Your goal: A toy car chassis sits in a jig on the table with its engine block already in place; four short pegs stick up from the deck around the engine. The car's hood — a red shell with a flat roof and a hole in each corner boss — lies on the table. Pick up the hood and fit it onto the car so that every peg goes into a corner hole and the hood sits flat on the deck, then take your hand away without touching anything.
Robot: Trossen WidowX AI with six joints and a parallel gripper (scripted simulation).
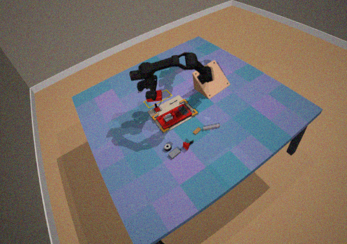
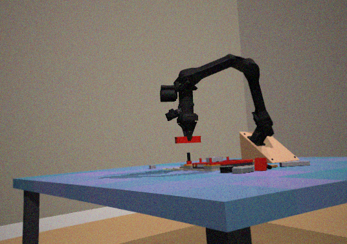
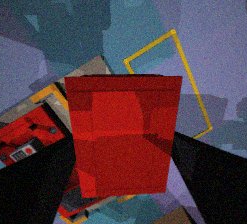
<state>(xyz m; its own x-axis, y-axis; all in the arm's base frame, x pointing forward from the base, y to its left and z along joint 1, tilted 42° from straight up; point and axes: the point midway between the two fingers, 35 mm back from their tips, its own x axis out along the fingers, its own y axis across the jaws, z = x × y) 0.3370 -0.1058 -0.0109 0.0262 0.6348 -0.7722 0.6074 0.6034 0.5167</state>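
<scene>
The grey engine block lies 15 cm to the left of my gripper tip, 9 cm below it and 2 cm ahead of it. Round my gripper tip: wheel 30 cm to the left, 14 cm ahead, 10 cm below; then red hood 1 cm above.
</scene>
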